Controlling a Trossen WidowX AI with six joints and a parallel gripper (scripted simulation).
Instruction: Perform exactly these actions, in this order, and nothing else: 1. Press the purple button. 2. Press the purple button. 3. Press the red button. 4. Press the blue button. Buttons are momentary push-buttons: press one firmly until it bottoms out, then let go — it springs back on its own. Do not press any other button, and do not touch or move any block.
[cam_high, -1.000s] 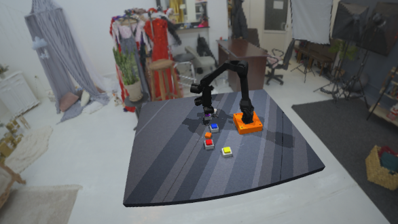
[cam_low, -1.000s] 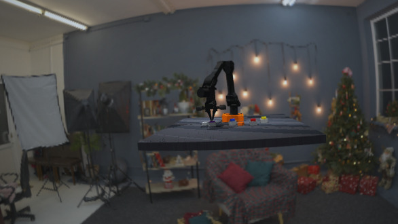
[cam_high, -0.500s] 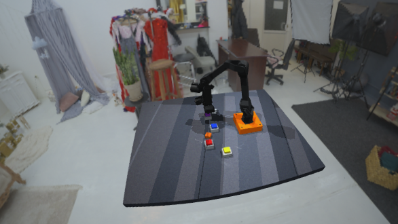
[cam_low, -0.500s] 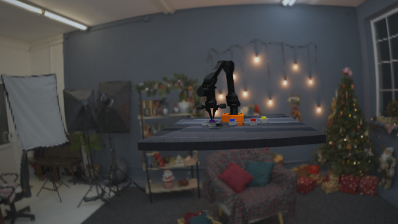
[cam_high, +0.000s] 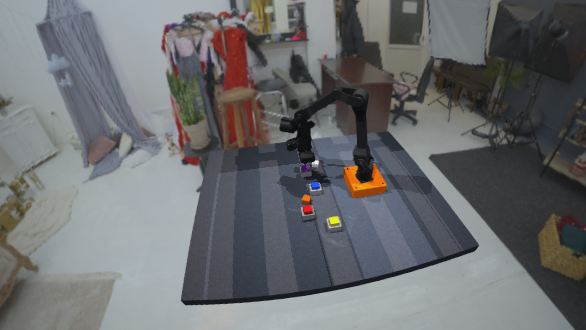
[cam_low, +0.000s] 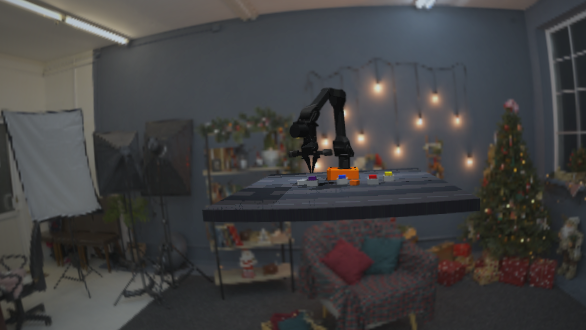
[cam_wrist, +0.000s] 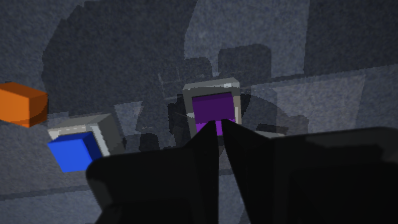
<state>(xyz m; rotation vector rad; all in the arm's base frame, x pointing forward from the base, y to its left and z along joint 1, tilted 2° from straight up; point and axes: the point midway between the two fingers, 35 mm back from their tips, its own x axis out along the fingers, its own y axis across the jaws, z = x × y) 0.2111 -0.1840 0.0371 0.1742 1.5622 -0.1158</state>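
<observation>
My gripper tip is 2 cm above the purple button. From my gripper tip the other things lie so: orange block (6 cm ahead, 18 cm to the left, 5 cm below); then blue button (13 cm to the left, 2 cm below); then white block (7 cm behind, 4 cm to the right, 5 cm below).
</observation>
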